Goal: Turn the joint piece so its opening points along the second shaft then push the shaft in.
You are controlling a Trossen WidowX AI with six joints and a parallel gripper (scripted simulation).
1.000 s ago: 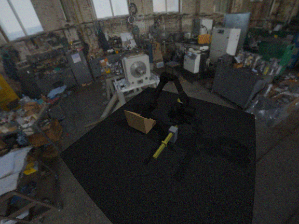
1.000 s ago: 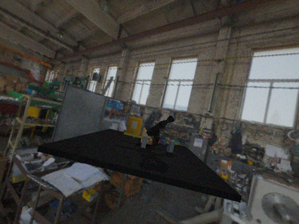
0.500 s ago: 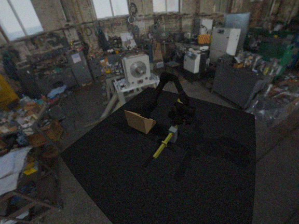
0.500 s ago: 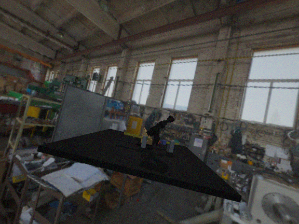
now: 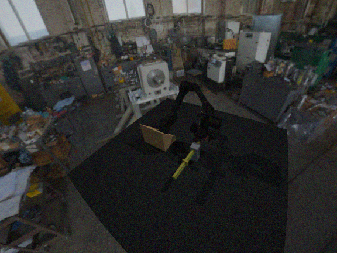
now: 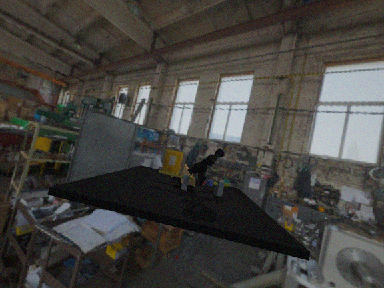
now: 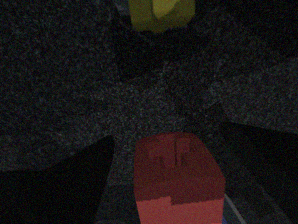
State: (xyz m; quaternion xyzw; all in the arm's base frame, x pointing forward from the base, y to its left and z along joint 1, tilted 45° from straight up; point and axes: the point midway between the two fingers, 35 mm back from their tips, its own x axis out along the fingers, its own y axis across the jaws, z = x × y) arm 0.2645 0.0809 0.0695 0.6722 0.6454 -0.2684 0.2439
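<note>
My gripper tip is now 40 mm below the red square joint piece and 20 mm to the right of it.
</note>
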